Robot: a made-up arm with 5 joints.
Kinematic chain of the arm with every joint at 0, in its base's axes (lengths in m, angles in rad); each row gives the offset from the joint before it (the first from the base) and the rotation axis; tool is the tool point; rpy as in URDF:
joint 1: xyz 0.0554 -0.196 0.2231 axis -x
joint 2: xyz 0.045 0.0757 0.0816 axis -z
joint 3: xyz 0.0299 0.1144 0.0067 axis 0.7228 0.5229 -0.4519
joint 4: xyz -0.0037 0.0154 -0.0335 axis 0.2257 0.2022 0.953
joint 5: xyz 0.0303 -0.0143 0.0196 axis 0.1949 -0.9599 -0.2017
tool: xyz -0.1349 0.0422 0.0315 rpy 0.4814 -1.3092 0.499
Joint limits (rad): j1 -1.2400..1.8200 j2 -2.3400..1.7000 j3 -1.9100..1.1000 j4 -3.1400..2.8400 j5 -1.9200..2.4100
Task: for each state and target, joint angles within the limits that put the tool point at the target. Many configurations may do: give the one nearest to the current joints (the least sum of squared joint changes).
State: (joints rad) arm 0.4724 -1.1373 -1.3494 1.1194 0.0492
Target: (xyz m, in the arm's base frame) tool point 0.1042 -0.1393 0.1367
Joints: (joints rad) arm 1.1160 -1.0586 -1.4257 0.5990 0.9673
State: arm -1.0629 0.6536 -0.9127 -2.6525 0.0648
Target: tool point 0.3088 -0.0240 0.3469
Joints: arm -0.3487 0.6281 -0.8830 -2.4726 -0.3156
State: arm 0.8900 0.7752 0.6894 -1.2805 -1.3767
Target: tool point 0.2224 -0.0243 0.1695
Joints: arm 1.5397 0.5178 0.8530 -1.4818 -1.7617
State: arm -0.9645 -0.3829 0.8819 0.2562 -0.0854
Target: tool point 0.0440 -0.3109 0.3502
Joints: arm -1.2400 -1.0417 1.0585 0.7690 -0.3543
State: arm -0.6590 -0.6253 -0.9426 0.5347 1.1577
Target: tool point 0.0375 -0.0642 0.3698
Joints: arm -1.1210 -0.5120 -0.5864 0.3522 1.4298
